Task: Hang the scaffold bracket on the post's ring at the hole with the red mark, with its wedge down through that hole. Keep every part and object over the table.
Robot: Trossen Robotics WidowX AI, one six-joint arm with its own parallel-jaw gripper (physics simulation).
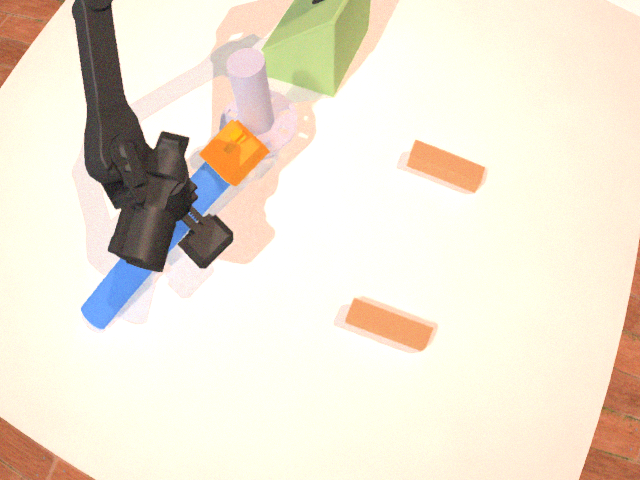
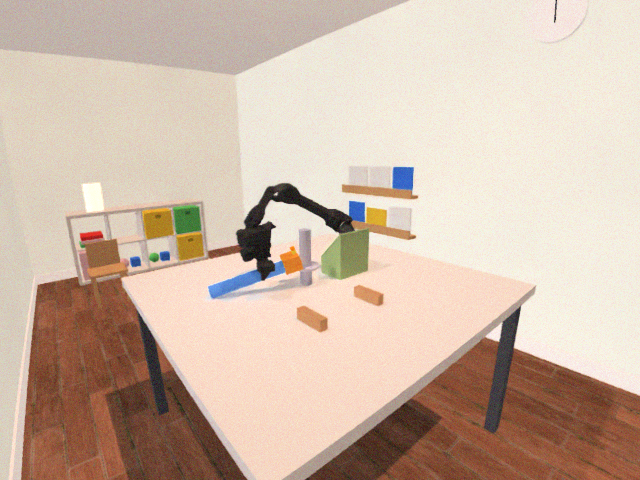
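Observation:
The scaffold bracket is a blue tube point(image 1: 116, 298) point(image 2: 233, 285) with an orange head point(image 1: 249, 156) point(image 2: 291, 264). It slopes, its head end raised and its far end low at the table. The head is at the near left edge of the ring point(image 1: 287, 124) point(image 2: 313, 267) on the lilac post point(image 1: 253, 98) point(image 2: 305, 246). A small yellow-orange piece, perhaps the wedge, shows on top of the head. The red mark does not show, and whether the wedge passes through a hole is hidden. My gripper point(image 1: 181, 228) point(image 2: 264, 271) is open around the tube's middle, one finger hidden.
A green block with a sloped face point(image 1: 305, 62) point(image 2: 354, 255) stands behind and right of the post. Two brown bars, one farther back point(image 1: 445, 166) point(image 2: 368, 295) and one nearer point(image 1: 388, 324) point(image 2: 311, 318), lie on the table point(image 1: 258, 392) point(image 2: 248, 351). The arm arches over from behind.

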